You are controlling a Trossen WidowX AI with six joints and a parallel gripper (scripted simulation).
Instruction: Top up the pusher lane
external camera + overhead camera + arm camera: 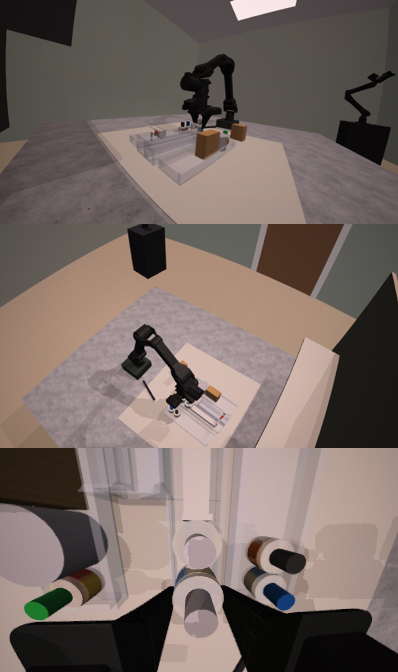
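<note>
Now: the grey cylinder 30 mm ahead of my gripper tip, 130 mm to the left of it and 20 mm below it. From my gripper tip the other things lie so: brown box (100 mm ahead, 130 mm to the left, 10 mm below); black stick (180 mm behind, 90 mm to the right, 40 mm below); pale pusher piece (150 mm ahead, 40 mm to the left).
</note>
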